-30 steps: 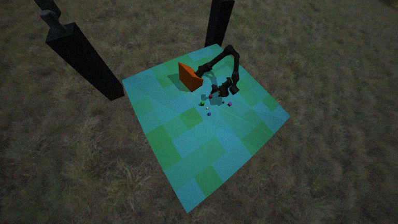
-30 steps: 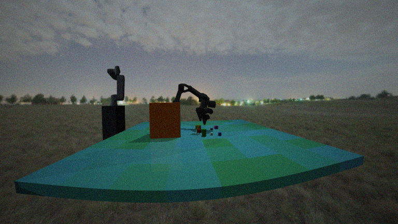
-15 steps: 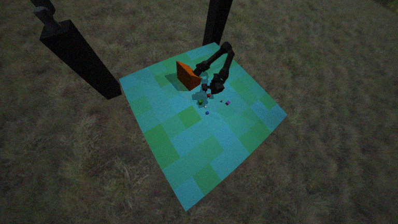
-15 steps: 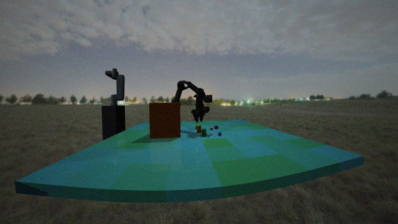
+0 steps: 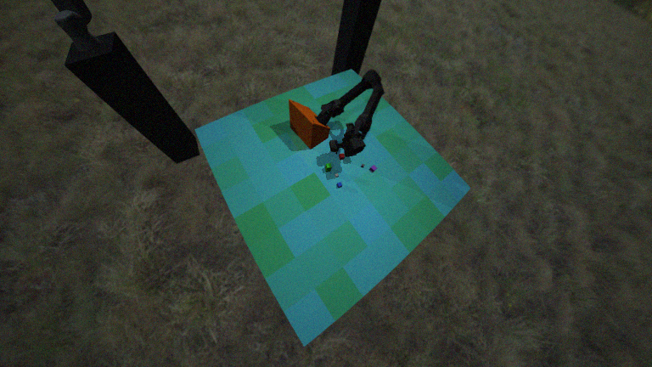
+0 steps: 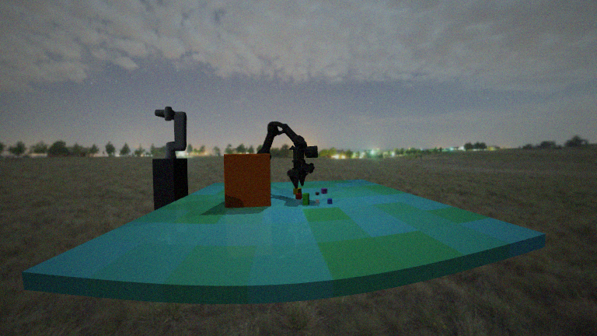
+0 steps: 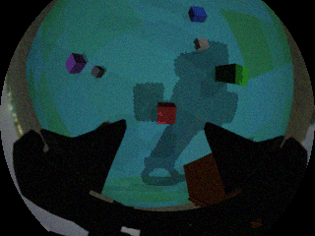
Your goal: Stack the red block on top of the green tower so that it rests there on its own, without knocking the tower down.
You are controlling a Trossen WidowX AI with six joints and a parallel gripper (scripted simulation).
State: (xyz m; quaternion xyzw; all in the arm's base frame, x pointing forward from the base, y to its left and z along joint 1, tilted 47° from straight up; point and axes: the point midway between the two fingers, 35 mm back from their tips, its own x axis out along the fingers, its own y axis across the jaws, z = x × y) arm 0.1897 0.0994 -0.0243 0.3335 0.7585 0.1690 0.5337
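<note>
Now: gripper tip 5 cm above the red block. The rest, counted from my gripper tip: yellow block (12 cm to the left, 4 cm below, 1 cm behind); blue block (15 cm ahead, 11 cm to the right, 5 cm below); small pale block (9 cm to the right, 9 cm ahead, 5 cm below).
</note>
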